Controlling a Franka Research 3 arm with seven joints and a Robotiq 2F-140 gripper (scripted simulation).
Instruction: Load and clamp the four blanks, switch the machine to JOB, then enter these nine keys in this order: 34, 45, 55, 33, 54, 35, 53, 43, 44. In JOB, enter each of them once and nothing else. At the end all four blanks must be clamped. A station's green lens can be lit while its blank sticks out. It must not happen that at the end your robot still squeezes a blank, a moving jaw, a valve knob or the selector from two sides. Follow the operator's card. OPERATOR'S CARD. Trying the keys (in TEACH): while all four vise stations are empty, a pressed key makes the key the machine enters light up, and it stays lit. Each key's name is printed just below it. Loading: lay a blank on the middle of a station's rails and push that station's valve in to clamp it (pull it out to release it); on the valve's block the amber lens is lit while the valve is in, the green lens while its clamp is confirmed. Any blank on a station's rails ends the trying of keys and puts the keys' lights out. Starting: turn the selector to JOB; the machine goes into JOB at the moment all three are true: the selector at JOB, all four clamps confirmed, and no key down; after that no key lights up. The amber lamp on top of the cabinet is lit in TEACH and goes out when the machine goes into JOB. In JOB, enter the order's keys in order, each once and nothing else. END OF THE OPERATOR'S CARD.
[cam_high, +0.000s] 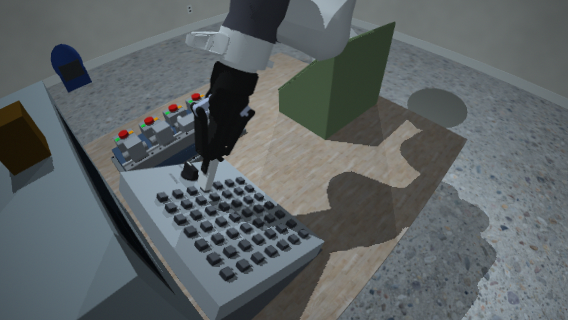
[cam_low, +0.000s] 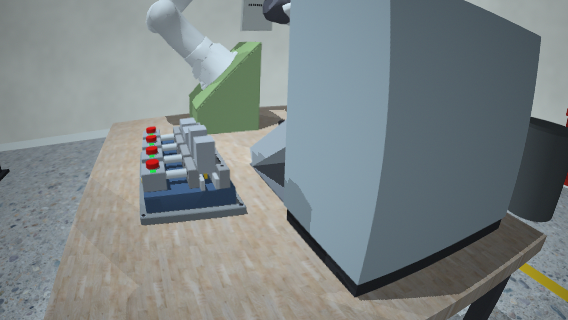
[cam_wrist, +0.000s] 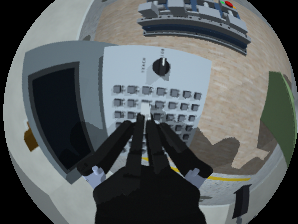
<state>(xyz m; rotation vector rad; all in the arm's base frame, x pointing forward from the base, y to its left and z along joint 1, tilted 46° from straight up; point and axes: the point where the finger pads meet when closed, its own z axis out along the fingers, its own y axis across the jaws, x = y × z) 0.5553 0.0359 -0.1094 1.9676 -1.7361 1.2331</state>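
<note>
My gripper is now 10 cm to the right of the key, 7 cm above it and 1 cm short of it. Also, from my hand: grey keypad: 11 cm below, 3 cm ahead, 2 cm to the left; then black selector knob: 10 cm to the right, 6 cm below.
</note>
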